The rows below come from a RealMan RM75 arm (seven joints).
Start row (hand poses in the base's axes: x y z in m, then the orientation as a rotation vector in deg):
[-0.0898, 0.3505, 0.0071, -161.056, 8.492, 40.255]
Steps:
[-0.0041, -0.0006, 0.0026, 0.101, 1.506, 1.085]
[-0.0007, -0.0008, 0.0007, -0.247, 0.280, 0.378]
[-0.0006, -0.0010, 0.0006, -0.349, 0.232, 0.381]
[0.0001, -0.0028, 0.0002, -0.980, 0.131, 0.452]
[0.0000, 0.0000, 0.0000, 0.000, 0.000, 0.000]
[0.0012, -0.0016, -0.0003, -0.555, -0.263, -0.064]
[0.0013, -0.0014, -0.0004, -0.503, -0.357, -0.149]
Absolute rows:
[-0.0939, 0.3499, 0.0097, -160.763, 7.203, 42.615]
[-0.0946, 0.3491, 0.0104, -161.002, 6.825, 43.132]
[-0.0952, 0.3481, 0.0110, -161.352, 6.474, 43.598]
[-0.0951, 0.3453, 0.0112, -162.350, 6.265, 44.035]
[-0.0951, 0.3453, 0.0112, -162.350, 6.265, 44.035]
[-0.0939, 0.3437, 0.0109, -162.947, 6.546, 43.734]
[-0.0926, 0.3423, 0.0105, -163.504, 6.914, 43.271]

